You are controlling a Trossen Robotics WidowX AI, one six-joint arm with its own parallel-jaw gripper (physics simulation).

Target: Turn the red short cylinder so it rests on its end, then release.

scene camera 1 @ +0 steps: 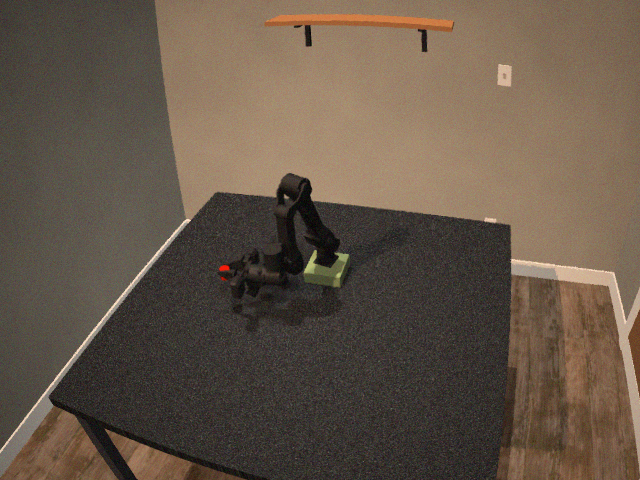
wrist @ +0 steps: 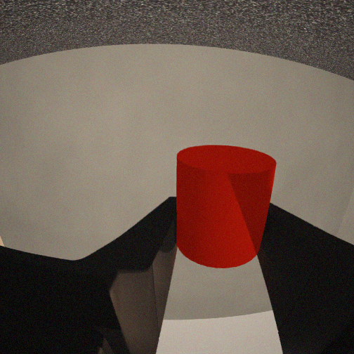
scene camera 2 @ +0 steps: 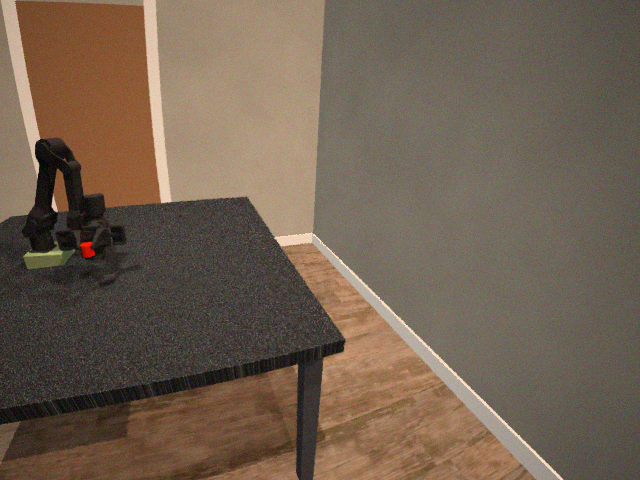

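Note:
The red short cylinder (scene camera 1: pixel 223 269) (scene camera 2: pixel 87 249) (wrist: pixel 222 212) is between the fingers of my gripper (scene camera 1: pixel 227 273) (scene camera 2: pixel 88 243) (wrist: pixel 215 206), which is shut on it. In the wrist view one round end face shows at the top and the curved side faces the camera, with a finger on the left and on the right. In scene view 2 the cylinder looks near upright and above the table, with the shadow of the gripper below and to the right. In scene view 1 it is partly hidden by the dark fingers.
The arm stands on a green block (scene camera 1: pixel 323 279) (scene camera 2: pixel 45 259) on the dark table (scene camera 1: pixel 361 361) (scene camera 2: pixel 180 299), close to the gripper. The table edge lies beyond the gripper on the left in scene view 1. An orange shelf (scene camera 1: pixel 359 20) hangs on the wall.

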